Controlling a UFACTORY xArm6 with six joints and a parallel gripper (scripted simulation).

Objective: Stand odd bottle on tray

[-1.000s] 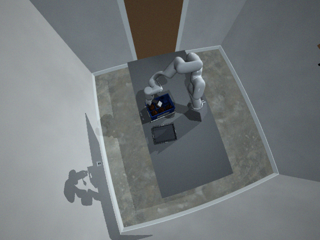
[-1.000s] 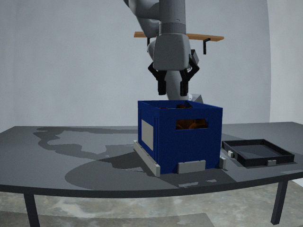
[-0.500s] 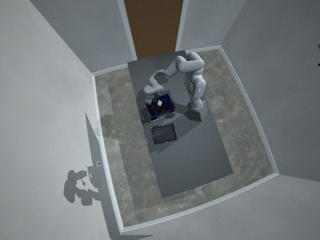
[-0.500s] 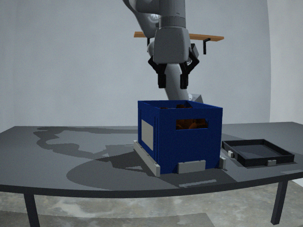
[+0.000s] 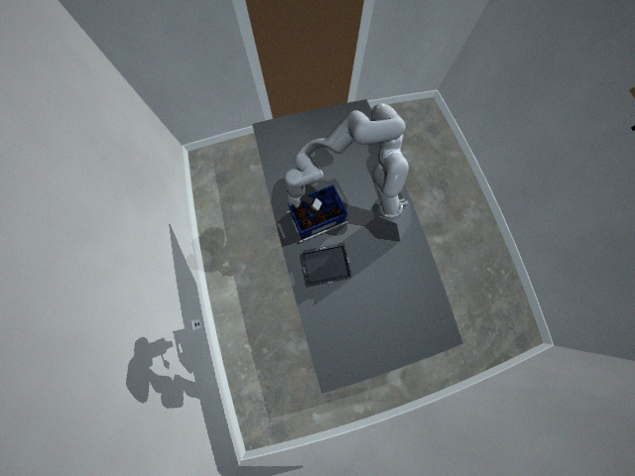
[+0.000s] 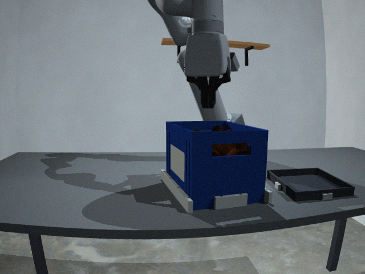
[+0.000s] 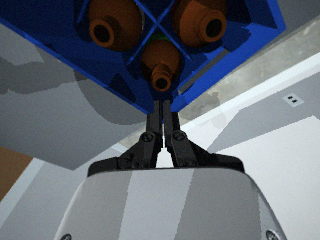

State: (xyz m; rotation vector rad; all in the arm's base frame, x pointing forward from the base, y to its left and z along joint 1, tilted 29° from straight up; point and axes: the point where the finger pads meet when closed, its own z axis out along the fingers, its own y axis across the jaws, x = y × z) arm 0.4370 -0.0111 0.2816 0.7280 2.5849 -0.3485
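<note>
The blue crate is 16 cm below my hand, 9 cm behind it and 3 cm to the left of it. From my hand the other things lie so: bottle (16 cm below, 9 cm behind, 1 cm to the right); dark tray (32 cm to the left, 23 cm below, 8 cm behind).
</note>
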